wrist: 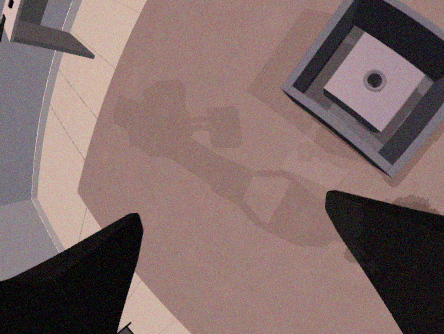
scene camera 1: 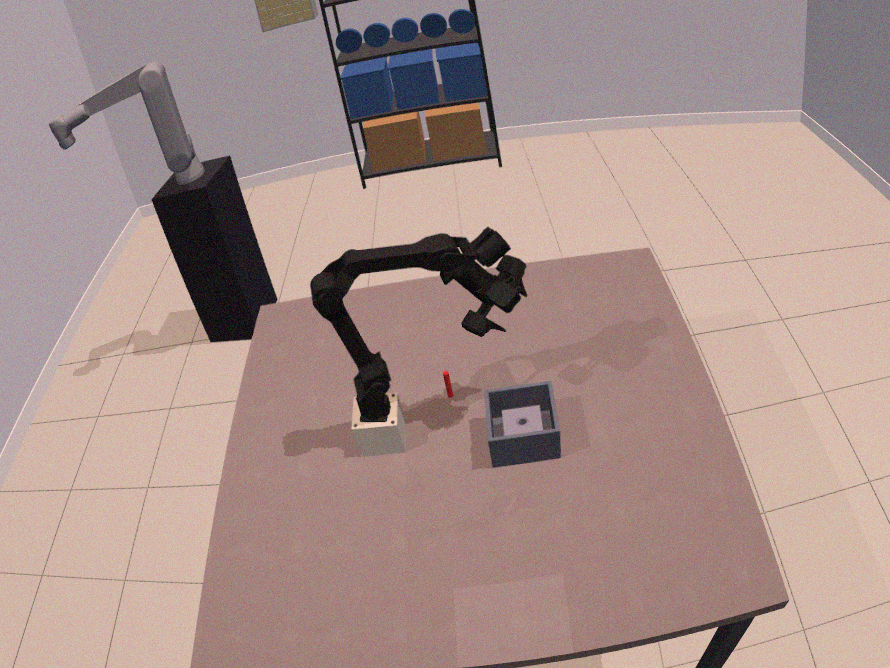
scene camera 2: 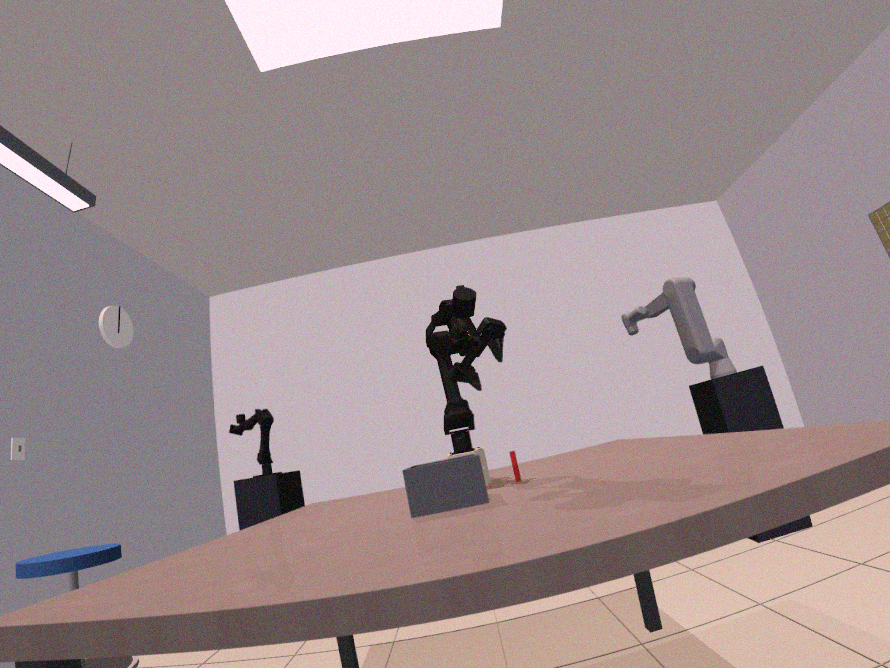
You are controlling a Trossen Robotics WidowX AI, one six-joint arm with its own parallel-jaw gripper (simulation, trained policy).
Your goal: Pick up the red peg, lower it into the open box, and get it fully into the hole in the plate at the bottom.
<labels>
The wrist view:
my gripper: 236,212
grey box: 408,35
pale plate: 393,78
</labels>
